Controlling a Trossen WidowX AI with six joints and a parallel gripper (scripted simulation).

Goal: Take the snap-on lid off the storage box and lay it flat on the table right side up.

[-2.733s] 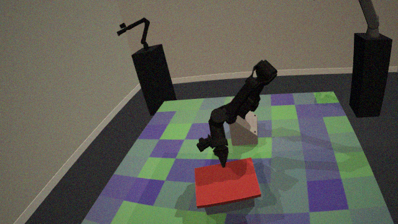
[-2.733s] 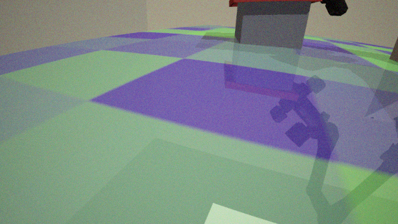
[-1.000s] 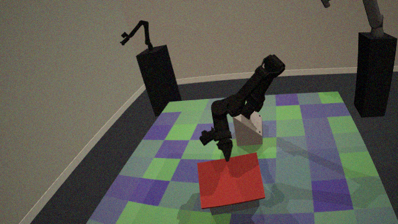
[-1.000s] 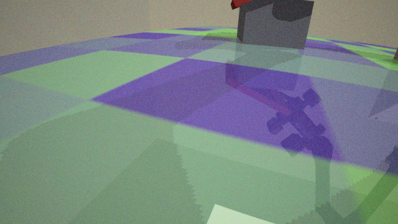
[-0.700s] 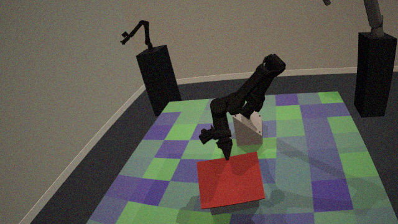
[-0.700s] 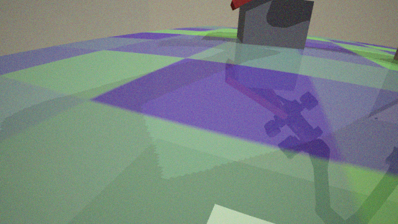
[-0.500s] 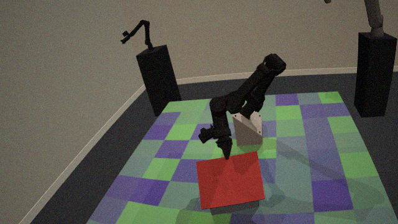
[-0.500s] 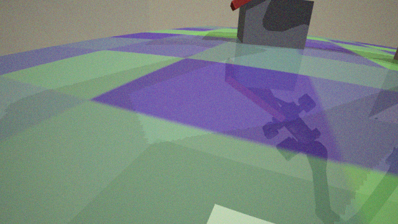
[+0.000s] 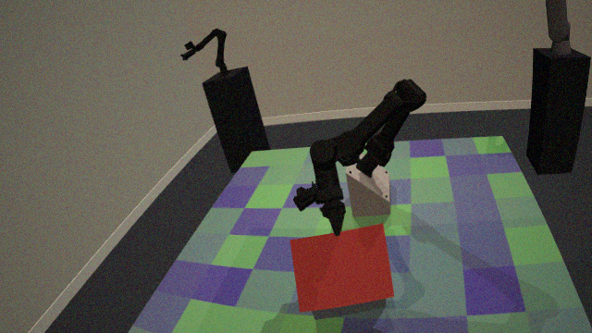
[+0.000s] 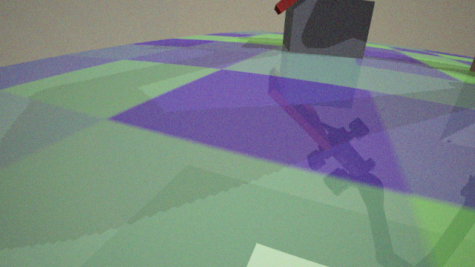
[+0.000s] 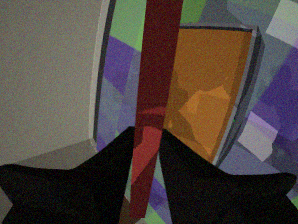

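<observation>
The red lid is 6 cm ahead of my gripper tip, 5 cm below it and 2 cm to the left of it. Also, from my gripper tip: grey storage box 14 cm below, 3 cm ahead, 1 cm to the left.
</observation>
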